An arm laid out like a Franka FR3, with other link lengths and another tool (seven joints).
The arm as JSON. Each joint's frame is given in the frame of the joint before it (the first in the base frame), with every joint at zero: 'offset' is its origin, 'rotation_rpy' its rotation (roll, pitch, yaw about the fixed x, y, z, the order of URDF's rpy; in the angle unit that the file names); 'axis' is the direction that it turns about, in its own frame. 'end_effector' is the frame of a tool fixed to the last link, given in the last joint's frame.
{
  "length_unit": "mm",
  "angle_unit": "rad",
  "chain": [
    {
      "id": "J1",
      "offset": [
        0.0,
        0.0,
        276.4
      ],
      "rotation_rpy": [
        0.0,
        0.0,
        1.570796
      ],
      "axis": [
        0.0,
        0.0,
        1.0
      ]
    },
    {
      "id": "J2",
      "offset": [
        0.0,
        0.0,
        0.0
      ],
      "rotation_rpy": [
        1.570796,
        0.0,
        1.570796
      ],
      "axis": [
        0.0,
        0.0,
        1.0
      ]
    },
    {
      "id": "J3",
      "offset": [
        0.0,
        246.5,
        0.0
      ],
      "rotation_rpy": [
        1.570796,
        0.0,
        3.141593
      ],
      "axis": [
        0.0,
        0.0,
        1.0
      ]
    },
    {
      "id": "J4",
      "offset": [
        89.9,
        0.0,
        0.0
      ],
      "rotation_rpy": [
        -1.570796,
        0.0,
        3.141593
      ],
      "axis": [
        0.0,
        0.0,
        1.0
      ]
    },
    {
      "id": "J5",
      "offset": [
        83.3,
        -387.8,
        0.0
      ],
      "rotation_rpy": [
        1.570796,
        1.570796,
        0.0
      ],
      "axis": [
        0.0,
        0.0,
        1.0
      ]
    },
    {
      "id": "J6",
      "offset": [
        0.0,
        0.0,
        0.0
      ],
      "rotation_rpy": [
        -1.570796,
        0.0,
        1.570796
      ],
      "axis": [
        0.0,
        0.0,
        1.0
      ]
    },
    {
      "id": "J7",
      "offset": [
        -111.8,
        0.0,
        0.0
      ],
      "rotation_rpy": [
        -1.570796,
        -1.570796,
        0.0
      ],
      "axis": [
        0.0,
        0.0,
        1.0
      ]
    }
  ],
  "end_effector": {
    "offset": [
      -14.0,
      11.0,
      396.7
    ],
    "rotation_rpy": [
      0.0,
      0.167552,
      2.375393
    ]
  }
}
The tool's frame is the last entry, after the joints.
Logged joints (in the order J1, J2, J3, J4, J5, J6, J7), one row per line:
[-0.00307, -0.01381, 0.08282, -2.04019, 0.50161, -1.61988, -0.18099]
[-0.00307, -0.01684, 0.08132, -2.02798, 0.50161, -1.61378, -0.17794]
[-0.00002, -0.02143, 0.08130, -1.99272, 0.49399, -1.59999, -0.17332]
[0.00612, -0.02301, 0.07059, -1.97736, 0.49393, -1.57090, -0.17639]
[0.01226, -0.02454, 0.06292, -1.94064, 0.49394, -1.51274, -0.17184]
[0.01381, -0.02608, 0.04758, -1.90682, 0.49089, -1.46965, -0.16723]
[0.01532, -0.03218, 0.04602, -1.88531, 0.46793, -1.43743, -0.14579]
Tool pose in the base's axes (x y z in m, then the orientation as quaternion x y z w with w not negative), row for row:
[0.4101, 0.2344, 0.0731, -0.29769, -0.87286, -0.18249, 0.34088]
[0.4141, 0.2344, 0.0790, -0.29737, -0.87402, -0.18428, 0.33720]
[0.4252, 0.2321, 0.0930, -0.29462, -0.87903, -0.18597, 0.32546]
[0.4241, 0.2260, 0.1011, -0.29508, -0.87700, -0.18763, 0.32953]
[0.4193, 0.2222, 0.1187, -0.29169, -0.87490, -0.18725, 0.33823]
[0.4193, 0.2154, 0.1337, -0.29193, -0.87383, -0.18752, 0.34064]
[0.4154, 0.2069, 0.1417, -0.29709, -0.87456, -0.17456, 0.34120]
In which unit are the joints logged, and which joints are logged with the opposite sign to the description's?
The joints are logged in radians. Opposite sign: J1, J6.
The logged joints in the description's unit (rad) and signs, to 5 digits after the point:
[0.00307, -0.01381, 0.08282, -2.04019, 0.50161, 1.61988, -0.18099]
[0.00307, -0.01684, 0.08132, -2.02798, 0.50161, 1.61378, -0.17794]
[0.00002, -0.02143, 0.08130, -1.99272, 0.49399, 1.59999, -0.17332]
[-0.00612, -0.02301, 0.07059, -1.97736, 0.49393, 1.57090, -0.17639]
[-0.01226, -0.02454, 0.06292, -1.94064, 0.49394, 1.51274, -0.17184]
[-0.01381, -0.02608, 0.04758, -1.90682, 0.49089, 1.46965, -0.16723]
[-0.01532, -0.03218, 0.04602, -1.88531, 0.46793, 1.43743, -0.14579]

